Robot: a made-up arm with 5 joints. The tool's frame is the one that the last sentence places.
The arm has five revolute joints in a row. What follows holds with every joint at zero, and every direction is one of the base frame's.
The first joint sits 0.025 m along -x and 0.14 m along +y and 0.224 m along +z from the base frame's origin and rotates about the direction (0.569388, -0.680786, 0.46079), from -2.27 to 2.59 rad.
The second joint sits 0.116 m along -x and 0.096 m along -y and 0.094 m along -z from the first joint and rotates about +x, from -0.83 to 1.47 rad.
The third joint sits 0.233 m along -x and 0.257 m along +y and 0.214 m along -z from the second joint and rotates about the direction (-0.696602, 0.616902, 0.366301), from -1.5 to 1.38 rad.
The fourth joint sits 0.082 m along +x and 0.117 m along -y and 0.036 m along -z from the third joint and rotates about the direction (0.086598, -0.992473, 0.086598), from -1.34 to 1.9 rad.
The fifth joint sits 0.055 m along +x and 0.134 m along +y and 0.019 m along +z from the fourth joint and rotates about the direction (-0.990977, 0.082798, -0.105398), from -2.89 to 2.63 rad.
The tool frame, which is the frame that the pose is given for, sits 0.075 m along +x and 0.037 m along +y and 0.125 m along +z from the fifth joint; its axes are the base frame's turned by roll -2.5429, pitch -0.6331 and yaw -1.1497 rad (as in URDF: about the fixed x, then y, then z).
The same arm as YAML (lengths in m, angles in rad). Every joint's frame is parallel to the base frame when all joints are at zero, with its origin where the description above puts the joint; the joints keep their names.
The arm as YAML. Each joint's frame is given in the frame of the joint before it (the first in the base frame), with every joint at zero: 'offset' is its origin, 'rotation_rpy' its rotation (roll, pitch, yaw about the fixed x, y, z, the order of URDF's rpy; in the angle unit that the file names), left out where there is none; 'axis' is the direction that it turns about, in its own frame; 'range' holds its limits. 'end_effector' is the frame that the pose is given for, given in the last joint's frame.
length_unit: m
angle_unit: rad
chain:
  - id: joint 1
    offset: [-0.025, 0.14, 0.224]
    axis: [0.569388, -0.680786, 0.46079]
    range: [-2.27, 2.59]
  - id: joint 2
    offset: [-0.116, -0.096, -0.094]
    axis: [1.0, 0.0, 0.0]
    range: [-0.83, 1.47]
  - id: joint 3
    offset: [-0.233, 0.257, -0.214]
    axis: [-0.696602, 0.616902, 0.366301]
    range: [-1.5, 1.38]
  - id: joint 4
    offset: [0.082, -0.117, -0.036]
    axis: [0.086598, -0.992473, 0.086598]
    range: [-1.34, 1.9]
  - id: joint 5
    offset: [0.055, 0.134, 0.019]
    axis: [-0.990977, 0.082798, -0.105398]
    range: [-2.89, 2.63]
end_effector:
  offset: [0.075, 0.037, 0.125]
  rotation_rpy: [-2.5429, -0.6331, -1.1497]

